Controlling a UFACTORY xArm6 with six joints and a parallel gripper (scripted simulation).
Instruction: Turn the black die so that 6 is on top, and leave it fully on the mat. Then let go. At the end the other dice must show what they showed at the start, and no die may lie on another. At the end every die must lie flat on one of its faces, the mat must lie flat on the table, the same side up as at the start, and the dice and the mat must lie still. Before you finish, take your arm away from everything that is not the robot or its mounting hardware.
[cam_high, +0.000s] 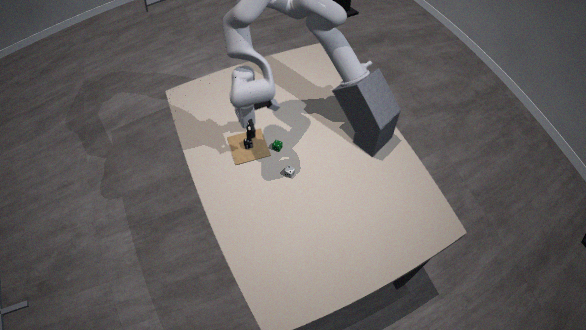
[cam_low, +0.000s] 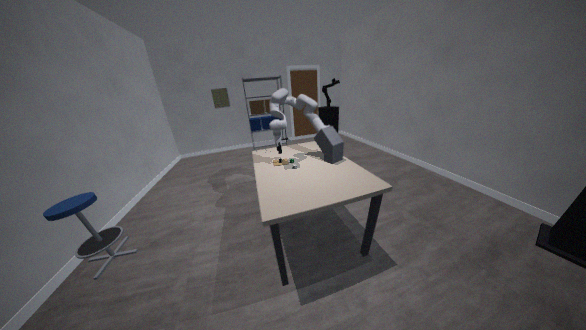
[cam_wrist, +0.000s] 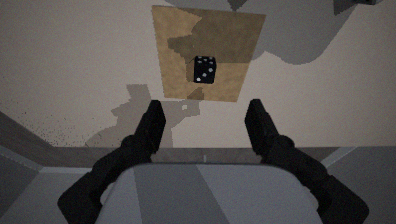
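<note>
The black die lies 100 mm below my hand. From my hand the other things lie so: green die 90 mm behind, 70 mm to the left, 100 mm below; white die 60 mm behind, 190 mm to the left, 100 mm below.
</note>
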